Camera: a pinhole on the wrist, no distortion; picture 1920 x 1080 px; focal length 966.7 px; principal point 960.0 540.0 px. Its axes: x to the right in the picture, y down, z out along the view. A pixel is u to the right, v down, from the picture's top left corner.
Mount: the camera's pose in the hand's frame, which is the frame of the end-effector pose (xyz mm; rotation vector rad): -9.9 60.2 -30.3 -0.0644 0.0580 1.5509
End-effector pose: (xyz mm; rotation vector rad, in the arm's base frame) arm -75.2 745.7 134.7 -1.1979 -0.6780 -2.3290
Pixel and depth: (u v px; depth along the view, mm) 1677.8 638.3 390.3
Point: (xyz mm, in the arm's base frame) 376.3 654.5 352.4
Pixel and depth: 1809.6 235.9 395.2
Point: 320.6 587.1 502.7
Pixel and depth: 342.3 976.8 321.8
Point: 132.8 1045.1 130.0
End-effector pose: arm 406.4 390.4 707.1 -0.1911 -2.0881 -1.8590
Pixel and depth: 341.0 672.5 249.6
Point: 389.0 612.5 596.6
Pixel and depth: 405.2 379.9 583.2
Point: 167.3 917.6 467.2
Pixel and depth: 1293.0 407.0 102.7
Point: 424.0 472.1 799.3
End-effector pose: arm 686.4 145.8 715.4 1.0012 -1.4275 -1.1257
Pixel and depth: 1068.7 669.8 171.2
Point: 551.9 216.3 792.7
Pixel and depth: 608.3 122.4 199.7
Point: 502.9 97.3 724.8
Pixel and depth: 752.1 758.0 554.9
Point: 179.4 347.2 647.9
